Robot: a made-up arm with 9 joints. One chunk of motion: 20 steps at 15 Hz.
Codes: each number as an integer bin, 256 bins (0 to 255) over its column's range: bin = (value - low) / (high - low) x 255, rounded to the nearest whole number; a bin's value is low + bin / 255 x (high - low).
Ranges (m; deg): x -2.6..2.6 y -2.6..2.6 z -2.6..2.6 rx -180..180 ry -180..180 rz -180..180
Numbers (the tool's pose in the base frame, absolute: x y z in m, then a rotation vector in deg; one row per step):
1: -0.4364 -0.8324 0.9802 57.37 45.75 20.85
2: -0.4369 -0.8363 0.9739 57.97 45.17 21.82
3: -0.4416 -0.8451 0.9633 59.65 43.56 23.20
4: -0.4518 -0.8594 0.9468 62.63 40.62 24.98
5: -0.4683 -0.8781 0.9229 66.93 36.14 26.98
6: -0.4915 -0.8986 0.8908 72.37 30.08 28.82
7: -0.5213 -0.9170 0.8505 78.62 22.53 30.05
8: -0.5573 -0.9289 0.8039 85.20 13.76 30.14
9: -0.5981 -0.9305 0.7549 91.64 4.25 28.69
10: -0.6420 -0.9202 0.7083 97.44 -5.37 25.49
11: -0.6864 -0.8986 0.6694 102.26 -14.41 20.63
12: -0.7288 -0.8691 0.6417 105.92 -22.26 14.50
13: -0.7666 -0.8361 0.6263 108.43 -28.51 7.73
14: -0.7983 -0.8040 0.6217 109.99 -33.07 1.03
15: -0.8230 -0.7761 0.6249 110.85 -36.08 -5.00
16: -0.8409 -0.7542 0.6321 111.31 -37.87 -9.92
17: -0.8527 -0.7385 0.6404 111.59 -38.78 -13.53
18: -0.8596 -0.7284 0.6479 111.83 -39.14 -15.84
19: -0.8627 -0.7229 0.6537 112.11 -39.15 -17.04
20: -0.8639 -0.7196 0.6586 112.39 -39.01 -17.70
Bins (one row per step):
1: 106 87 176 168 160 142
2: 106 86 175 169 159 143
3: 106 86 175 170 158 144
4: 105 85 174 172 156 145
5: 105 84 173 175 153 147
6: 103 83 171 179 149 148
7: 102 83 169 183 143 149
8: 100 82 167 188 137 149
9: 98 82 165 192 131 148
10: 96 82 162 197 124 146
11: 94 83 160 200 117 142
12: 92 85 159 203 112 138
13: 90 86 158 204 107 133
14: 88 88 158 205 104 128
15: 87 89 158 206 102 124
16: 86 91 158 206 101 120
17: 86 91 159 207 100 118
18: 85 92 159 207 100 116
19: 85 92 160 207 100 115
20: 85 92 160 207 100 115

